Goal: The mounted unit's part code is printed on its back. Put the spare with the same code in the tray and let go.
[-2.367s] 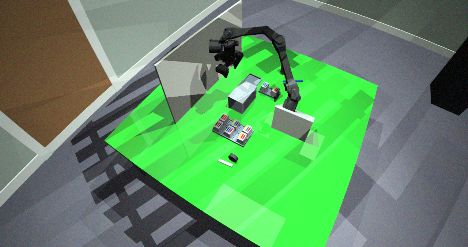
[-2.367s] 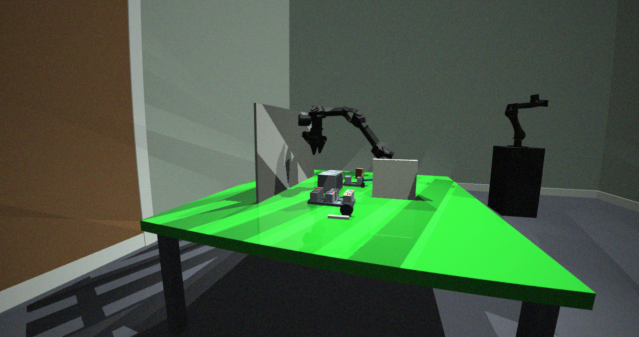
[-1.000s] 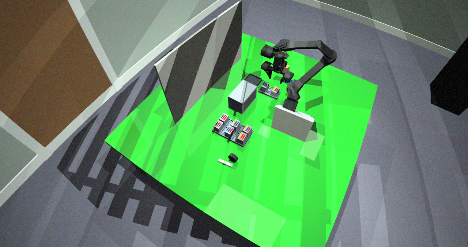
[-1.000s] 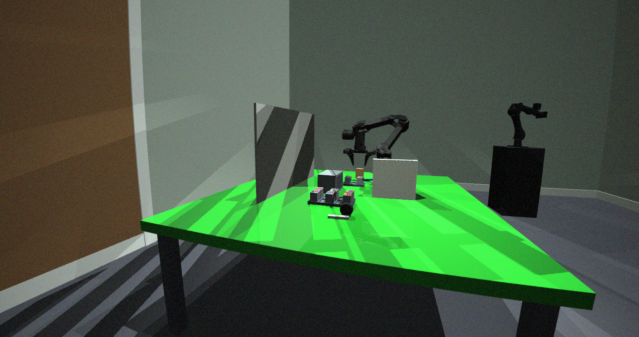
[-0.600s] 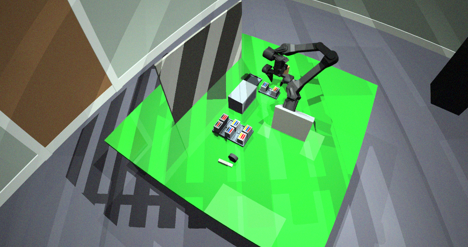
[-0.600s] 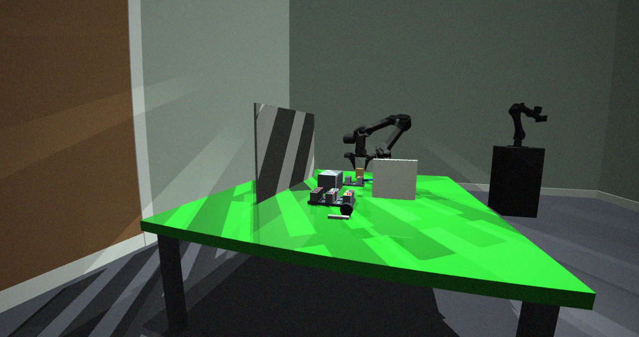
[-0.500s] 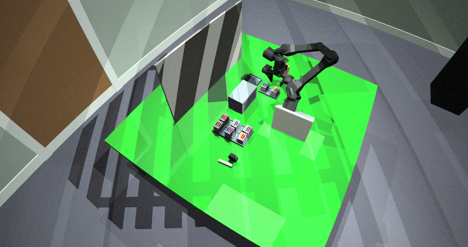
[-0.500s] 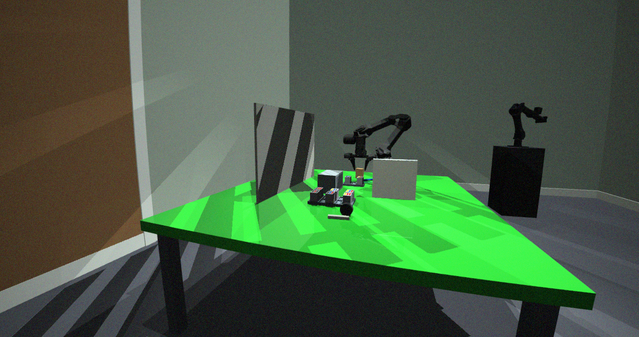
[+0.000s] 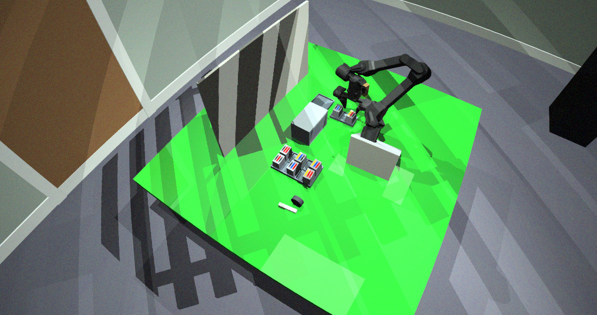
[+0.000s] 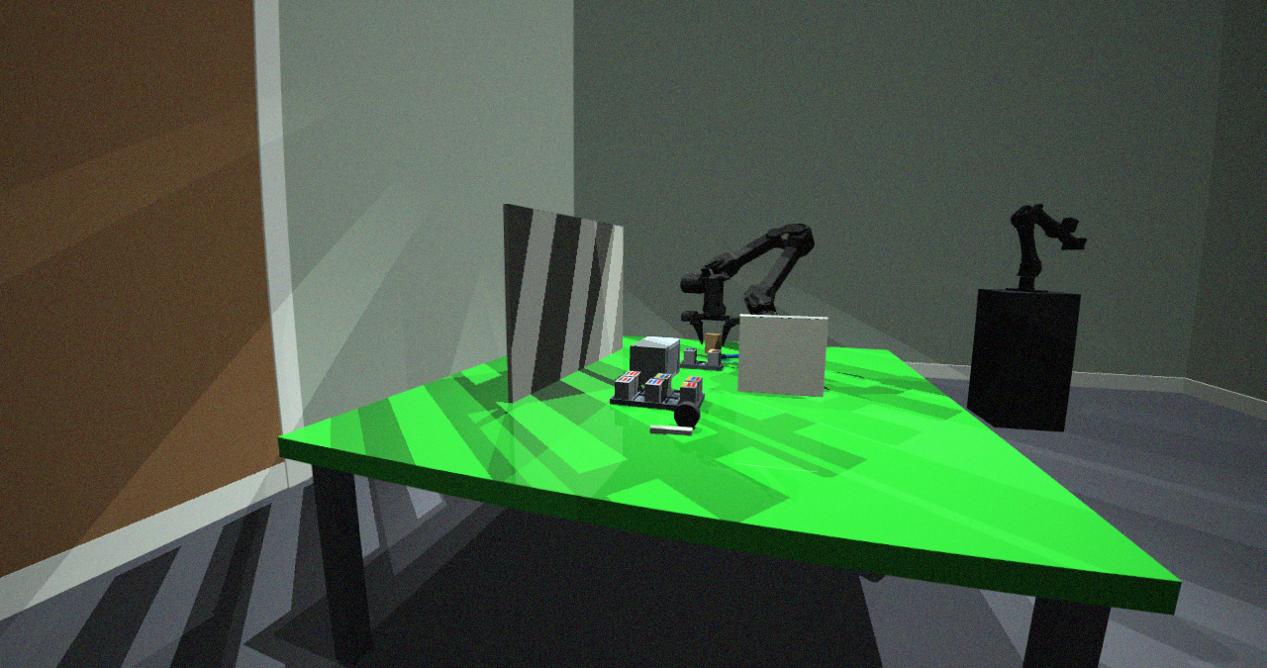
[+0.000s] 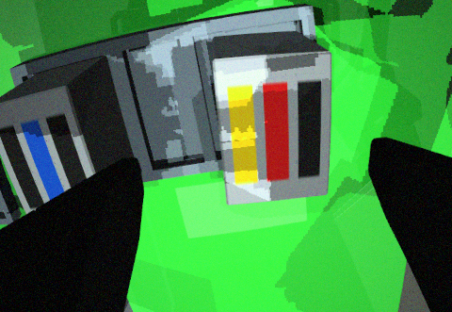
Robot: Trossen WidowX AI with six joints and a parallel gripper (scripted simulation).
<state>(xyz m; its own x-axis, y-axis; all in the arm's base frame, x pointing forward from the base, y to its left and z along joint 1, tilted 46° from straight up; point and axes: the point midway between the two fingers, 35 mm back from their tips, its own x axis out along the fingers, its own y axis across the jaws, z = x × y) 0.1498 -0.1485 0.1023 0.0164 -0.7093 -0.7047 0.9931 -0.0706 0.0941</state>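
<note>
My gripper tip is now 10 mm past the spare and 30 mm above it. The rest, counted from my gripper tip: rack: 30 mm ahead, 60 mm below; then tray: 170 mm ahead, 20 mm to the right, 70 mm below; then blue marker pen: 70 mm behind, 170 mm to the right, 60 mm below.
</note>
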